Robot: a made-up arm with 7 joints. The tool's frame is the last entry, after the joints. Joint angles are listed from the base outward.
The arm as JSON. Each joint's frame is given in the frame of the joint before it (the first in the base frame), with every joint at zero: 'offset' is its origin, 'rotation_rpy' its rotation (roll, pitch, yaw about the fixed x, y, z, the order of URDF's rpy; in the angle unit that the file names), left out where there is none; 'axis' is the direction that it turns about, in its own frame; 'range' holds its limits. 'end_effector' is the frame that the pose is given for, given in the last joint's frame.
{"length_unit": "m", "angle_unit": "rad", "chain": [
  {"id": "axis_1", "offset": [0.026, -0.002, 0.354], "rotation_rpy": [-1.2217, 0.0, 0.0], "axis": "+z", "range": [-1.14, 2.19]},
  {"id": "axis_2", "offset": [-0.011, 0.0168, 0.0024], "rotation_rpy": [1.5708, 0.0, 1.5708], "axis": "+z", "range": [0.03, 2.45]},
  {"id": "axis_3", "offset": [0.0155, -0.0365, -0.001], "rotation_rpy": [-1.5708, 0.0, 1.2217], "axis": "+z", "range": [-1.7, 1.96]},
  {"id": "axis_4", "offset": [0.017, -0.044, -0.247], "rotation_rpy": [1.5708, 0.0, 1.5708], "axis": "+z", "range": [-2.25, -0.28]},
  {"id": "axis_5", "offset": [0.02, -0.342, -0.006], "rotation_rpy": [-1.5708, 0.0, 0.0], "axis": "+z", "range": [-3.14, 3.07]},
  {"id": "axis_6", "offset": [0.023, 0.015, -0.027], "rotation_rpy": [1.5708, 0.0, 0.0], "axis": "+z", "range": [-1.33, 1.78]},
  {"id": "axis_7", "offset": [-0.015, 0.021, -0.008], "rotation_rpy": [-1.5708, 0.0, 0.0], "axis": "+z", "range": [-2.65, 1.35]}
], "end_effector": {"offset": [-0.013, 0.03, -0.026], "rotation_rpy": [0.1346, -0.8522, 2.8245]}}
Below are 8 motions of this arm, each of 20 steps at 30 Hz.
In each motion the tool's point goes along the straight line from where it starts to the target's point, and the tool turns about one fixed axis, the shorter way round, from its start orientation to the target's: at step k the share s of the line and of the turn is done. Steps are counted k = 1, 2, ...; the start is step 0. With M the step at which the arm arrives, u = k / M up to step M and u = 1 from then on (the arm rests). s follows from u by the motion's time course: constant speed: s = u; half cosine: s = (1 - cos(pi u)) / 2; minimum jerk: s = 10 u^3 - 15 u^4 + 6 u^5.
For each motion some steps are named. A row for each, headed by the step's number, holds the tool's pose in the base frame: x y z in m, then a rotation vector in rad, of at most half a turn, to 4 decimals.
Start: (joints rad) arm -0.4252 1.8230 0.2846 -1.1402 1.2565 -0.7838 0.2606
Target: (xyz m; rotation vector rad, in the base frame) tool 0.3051 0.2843 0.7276 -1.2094 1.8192 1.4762
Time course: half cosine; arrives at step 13
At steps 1, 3, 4, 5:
1: 0.3305 0.3197 0.6443 -0.4837 2.2960 0.3796
3: 0.3276 0.3157 0.6537 -0.5710 2.2712 0.5072
4: 0.3253 0.3125 0.6613 -0.6411 2.2457 0.6103
5: 0.3225 0.3087 0.6703 -0.7231 2.2094 0.7319

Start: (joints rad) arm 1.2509 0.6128 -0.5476 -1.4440 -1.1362 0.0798 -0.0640
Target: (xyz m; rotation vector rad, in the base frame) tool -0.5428 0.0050 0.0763 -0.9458 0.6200 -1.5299
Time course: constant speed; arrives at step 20
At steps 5, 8, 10, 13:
5: -0.3647 0.0175 -0.0736 -0.8091 -0.4046 -1.7040
8: -0.4003 0.0150 -0.0436 -0.8475 -0.1980 -1.6895
10: -0.4241 0.0133 -0.0236 -0.8701 -0.0605 -1.6741
13: -0.4597 0.0108 0.0063 -0.8994 0.1452 -1.6426

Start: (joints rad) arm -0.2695 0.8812 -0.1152 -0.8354 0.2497 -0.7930 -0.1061
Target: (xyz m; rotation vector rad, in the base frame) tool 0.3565 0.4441 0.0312 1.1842 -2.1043 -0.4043
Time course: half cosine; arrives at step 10
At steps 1, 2, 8, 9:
1: 0.4341 0.3102 0.0164 0.7141 -2.5197 -1.1827
2: 0.4284 0.3200 0.0175 0.7562 -2.4972 -1.1240
8: 0.3641 0.4310 0.0298 1.1481 -2.1540 -0.4774
9: 0.3584 0.4407 0.0308 1.1751 -2.1172 -0.4230

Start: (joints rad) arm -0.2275 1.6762 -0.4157 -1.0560 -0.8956 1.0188 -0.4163
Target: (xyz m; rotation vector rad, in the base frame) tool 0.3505 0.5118 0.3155 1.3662 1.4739 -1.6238
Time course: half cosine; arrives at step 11
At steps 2, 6, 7, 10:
2: 0.3830 0.5238 0.2934 1.5377 0.8805 -1.7220
6: 0.3656 0.5174 0.3052 1.4560 1.2006 -1.6803
7: 0.3608 0.5156 0.3085 1.4293 1.2884 -1.6644
10: 0.3512 0.5121 0.3150 1.3708 1.4612 -1.6269

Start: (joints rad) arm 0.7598 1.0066 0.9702 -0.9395 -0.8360 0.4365 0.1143
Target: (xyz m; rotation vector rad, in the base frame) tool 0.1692 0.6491 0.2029 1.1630 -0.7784 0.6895
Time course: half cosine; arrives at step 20
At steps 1, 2, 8, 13, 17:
1: -0.0496 0.6039 0.1917 1.4172 -0.1100 -0.9971
2: -0.0455 0.6047 0.1919 1.4189 -0.1248 -0.9663
8: 0.0251 0.6193 0.1955 1.4087 -0.3693 -0.4215
13: 0.1091 0.6367 0.1998 1.3013 -0.6231 0.2283
17: 0.1572 0.6466 0.2023 1.1947 -0.7493 0.5979

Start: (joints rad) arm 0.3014 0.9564 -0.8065 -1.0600 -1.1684 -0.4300 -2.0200
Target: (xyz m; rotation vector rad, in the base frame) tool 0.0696 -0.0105 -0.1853 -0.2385 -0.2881 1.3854
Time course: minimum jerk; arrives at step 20
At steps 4, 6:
4: 0.0970 0.2729 -0.2085 0.5055 -0.3815 1.6707
6: 0.0939 0.2413 -0.2059 0.4195 -0.3723 1.6452

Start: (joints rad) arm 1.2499 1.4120 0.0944 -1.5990 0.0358 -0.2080 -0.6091
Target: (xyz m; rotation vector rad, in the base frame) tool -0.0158 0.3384 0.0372 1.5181 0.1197 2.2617
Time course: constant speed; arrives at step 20
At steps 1, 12, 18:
1: -0.0254 0.3777 0.0189 -0.2706 -0.7803 -2.1787
12: -0.0199 0.3550 0.0295 -1.1833 -0.5135 -2.7461
18: -0.0168 0.3425 0.0353 1.4755 0.2180 2.4360

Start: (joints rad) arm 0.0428 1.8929 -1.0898 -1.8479 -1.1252 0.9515 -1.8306
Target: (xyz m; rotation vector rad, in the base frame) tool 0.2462 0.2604 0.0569 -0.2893 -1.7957 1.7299
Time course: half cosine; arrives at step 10
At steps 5, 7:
5: 0.2296 0.3051 0.0544 -0.1557 -1.8673 1.6677
7: 0.2394 0.2788 0.0559 -0.2343 -1.8259 1.7049

